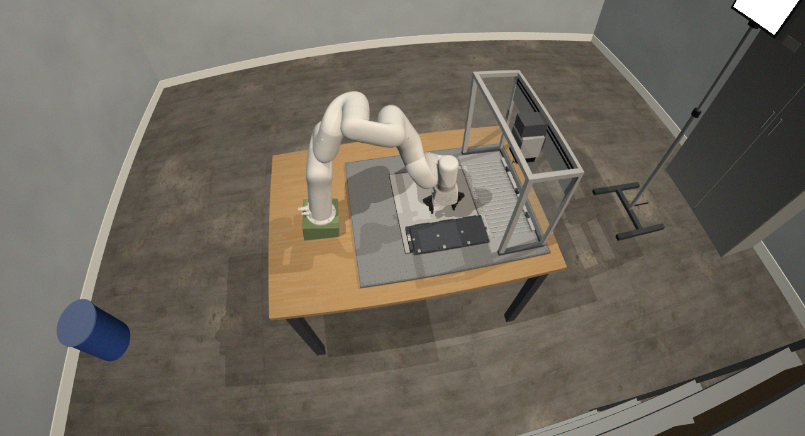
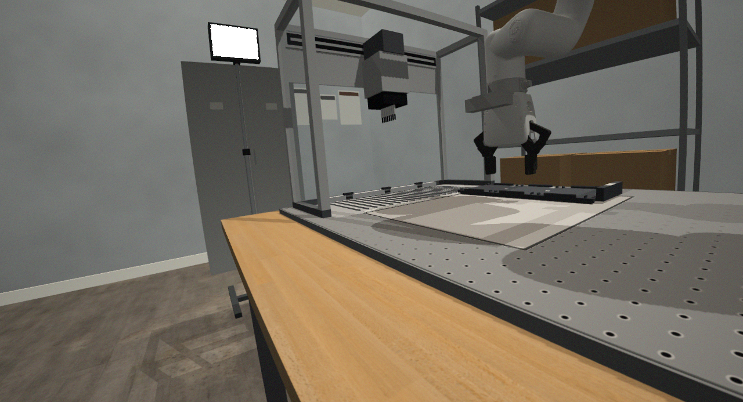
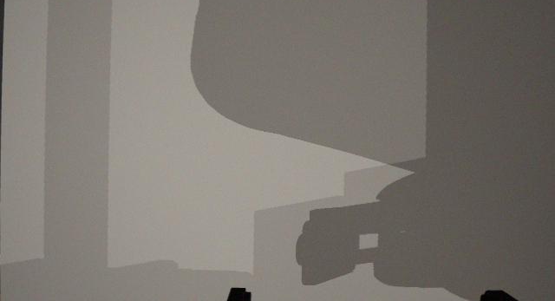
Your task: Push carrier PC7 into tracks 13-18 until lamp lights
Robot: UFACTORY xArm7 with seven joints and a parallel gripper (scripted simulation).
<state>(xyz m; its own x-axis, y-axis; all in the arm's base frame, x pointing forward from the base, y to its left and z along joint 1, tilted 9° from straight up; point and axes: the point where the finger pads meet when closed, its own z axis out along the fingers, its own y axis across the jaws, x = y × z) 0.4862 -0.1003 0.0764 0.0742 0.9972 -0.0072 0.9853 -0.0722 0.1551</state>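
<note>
Now: hand 90 mm to the left of the carrier PC7 and 50 mm above it. Round my hand: dark pipetting head (340 mm ahead, 280 mm above, 40 mm to the left).
</note>
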